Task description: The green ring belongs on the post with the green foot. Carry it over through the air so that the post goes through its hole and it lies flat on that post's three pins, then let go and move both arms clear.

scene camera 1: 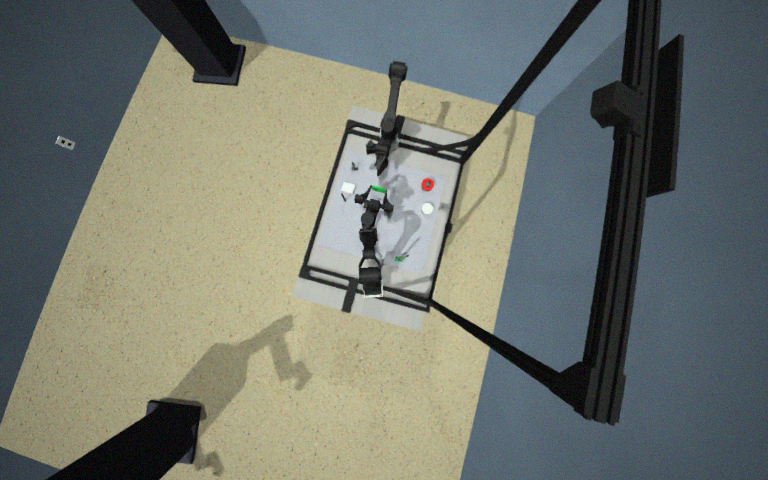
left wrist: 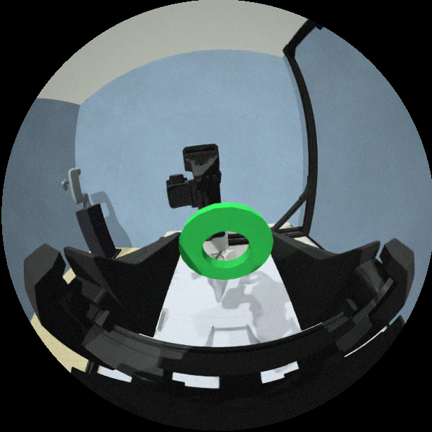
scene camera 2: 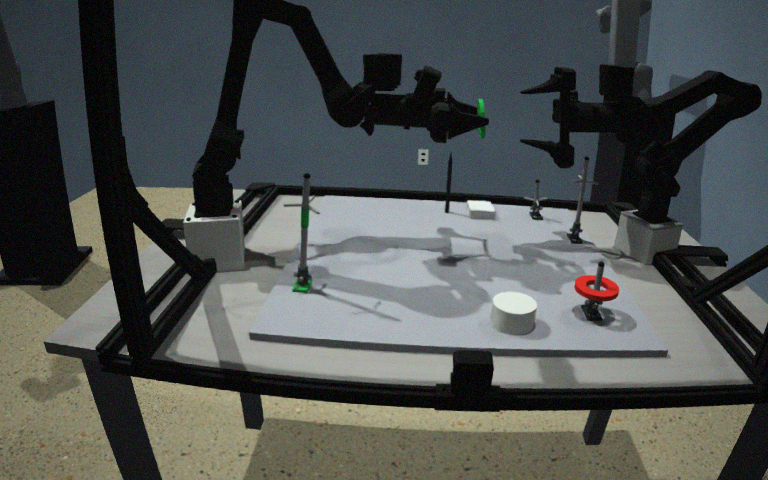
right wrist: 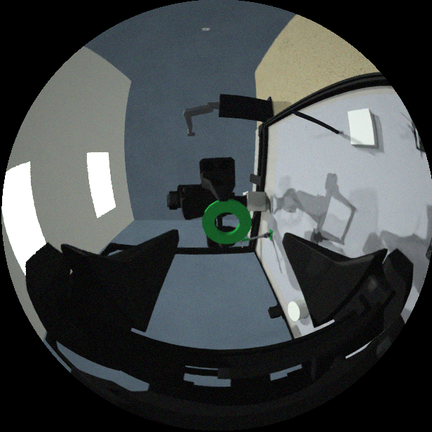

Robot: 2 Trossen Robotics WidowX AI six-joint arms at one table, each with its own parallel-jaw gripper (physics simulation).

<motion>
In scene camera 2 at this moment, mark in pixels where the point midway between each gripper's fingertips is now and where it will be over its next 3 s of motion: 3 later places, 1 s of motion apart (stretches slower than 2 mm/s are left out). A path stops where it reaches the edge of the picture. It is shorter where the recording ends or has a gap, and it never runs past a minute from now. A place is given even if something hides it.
The left gripper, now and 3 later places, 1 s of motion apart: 486, 116; 485, 127; 480, 133; 474, 135
The right gripper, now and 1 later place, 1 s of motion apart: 520, 116; 544, 115
</motion>
